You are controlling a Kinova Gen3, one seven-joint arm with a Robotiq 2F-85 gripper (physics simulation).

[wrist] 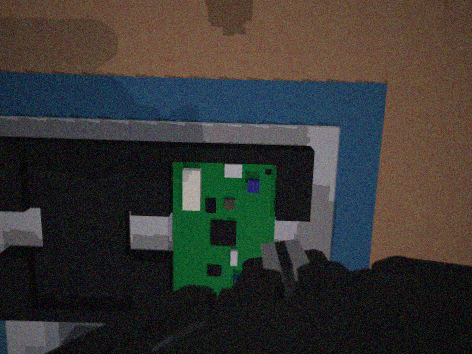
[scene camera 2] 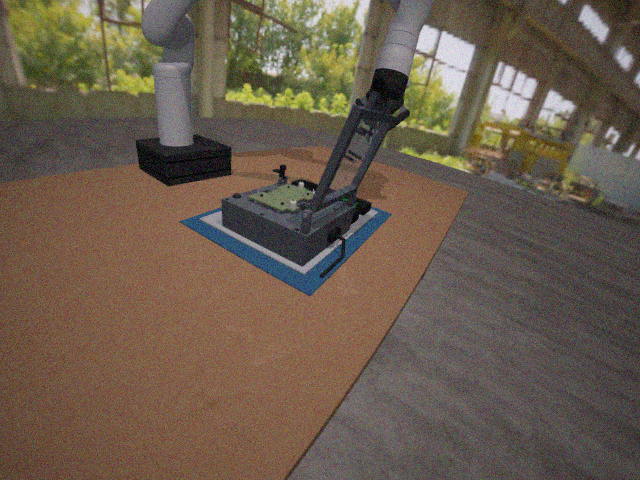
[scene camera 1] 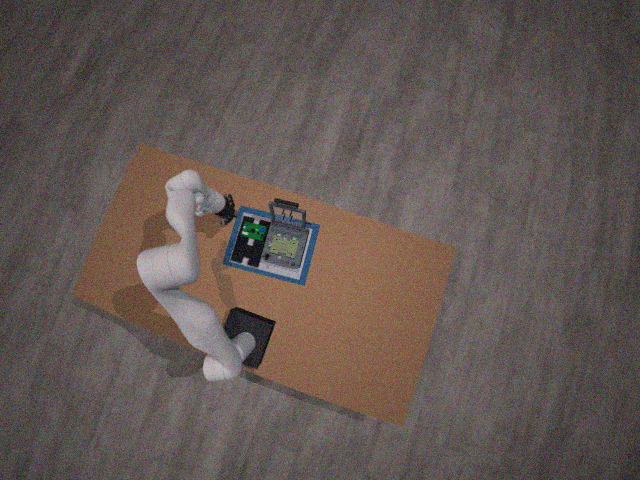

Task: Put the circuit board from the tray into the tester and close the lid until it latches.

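Seen in the pictures: gripper, fingertip midpoint: (wrist: 282,267) (scene camera 1: 236,215); arm's base, link origin: (scene camera 2: 177,142) (scene camera 1: 244,342).
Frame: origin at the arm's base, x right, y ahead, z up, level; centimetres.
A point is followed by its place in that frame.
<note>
The green circuit board (scene camera 1: 252,231) {y 45.8, x -19.4, z -6.2 cm} (wrist: 224,225) {y 46.2, x -20.0, z -6.2 cm} lies flat in the black tray (scene camera 1: 247,250) {y 36.6, x -17.8, z -6.6 cm} (wrist: 112,186) {y 38.0, x -21.2, z -6.7 cm}, on the left side of the blue mat (scene camera 1: 270,277) {y 29.3, x -2.8, z -8.4 cm} (wrist: 234,102) {y 45.3, x -28.4, z -8.3 cm} (scene camera 2: 270,269) {y 54.0, x 9.4, z -8.3 cm}. The grey tester (scene camera 1: 285,245) {y 45.6, x -1.2, z -1.5 cm} (scene camera 2: 280,224) {y 52.1, x 6.1, z -2.5 cm} stands right of the tray, and its lid frame (scene camera 1: 287,207) {y 58.6, x -3.5, z 15.4 cm} (scene camera 2: 356,152) {y 58.2, x -1.1, z 9.6 cm} is raised open. My gripper (scene camera 1: 227,210) {y 48.6, x -23.9, z 8.0 cm} (wrist: 282,267) {y 48.6, x -23.9, z 8.0 cm} is shut and empty. It hangs at the tray's far end, with its fingertips over the board's edge. In scene camera 2 the lid hides the fingers.
The robot's black base (scene camera 1: 251,329) {y 6.3, x 0.2, z -0.2 cm} (scene camera 2: 182,159) {y 11.5, x 3.4, z -2.0 cm} stands near the front edge of the brown table (scene camera 1: 366,310) {y 32.8, x 44.5, z -8.4 cm} (scene camera 2: 199,357) {y 60.5, x 24.5, z -8.5 cm}. A thin black latch lever (scene camera 2: 334,259) {y 58.6, x -0.9, z -8.3 cm} hangs at the tester's side. Grey floor surrounds the table.
</note>
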